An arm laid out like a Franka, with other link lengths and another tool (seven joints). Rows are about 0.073 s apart.
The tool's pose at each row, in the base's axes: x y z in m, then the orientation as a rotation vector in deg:
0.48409 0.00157 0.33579 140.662 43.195 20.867
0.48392 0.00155 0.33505 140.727 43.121 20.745
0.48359 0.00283 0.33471 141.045 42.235 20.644
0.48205 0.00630 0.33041 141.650 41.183 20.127
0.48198 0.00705 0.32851 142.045 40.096 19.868
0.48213 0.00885 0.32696 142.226 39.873 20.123
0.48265 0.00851 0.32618 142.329 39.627 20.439
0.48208 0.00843 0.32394 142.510 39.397 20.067
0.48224 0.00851 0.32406 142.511 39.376 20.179
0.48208 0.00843 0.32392 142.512 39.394 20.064
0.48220 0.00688 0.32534 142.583 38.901 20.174
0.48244 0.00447 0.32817 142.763 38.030 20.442
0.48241 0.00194 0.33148 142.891 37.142 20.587
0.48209 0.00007 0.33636 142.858 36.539 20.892
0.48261 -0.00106 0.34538 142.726 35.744 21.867
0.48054 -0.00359 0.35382 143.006 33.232 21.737
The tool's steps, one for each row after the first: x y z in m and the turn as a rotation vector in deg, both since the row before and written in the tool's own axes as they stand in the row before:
-0.00022 -0.00048 0.00055 0.048 -0.099 0.042
0.00045 -0.00123 -0.00039 0.021 -0.270 0.649
0.00031 -0.00554 0.00146 0.280 -0.573 0.755
0.00018 -0.00163 0.00122 0.059 -0.420 0.770
0.00096 -0.00210 0.00057 0.078 0.144 0.253
0.00017 0.00002 0.00098 -0.006 0.173 0.258
-0.00076 -0.00142 0.00166 0.131 -0.303 0.124
0.00019 0.00007 -0.00007 -0.015 0.074 0.038
-0.00019 -0.00008 0.00009 0.016 -0.077 -0.036
-0.00059 0.00197 -0.00047 -0.090 -0.039 0.366
-0.00078 0.00343 -0.00122 -0.111 -0.009 0.679
-0.00098 0.00369 -0.00166 -0.151 -0.105 0.650
-0.00066 0.00399 -0.00333 -0.227 0.065 0.452
0.00098 0.00607 -0.00671 -0.415 0.488 0.695
-0.00188 0.00592 -0.00658 -0.441 -0.685 1.708

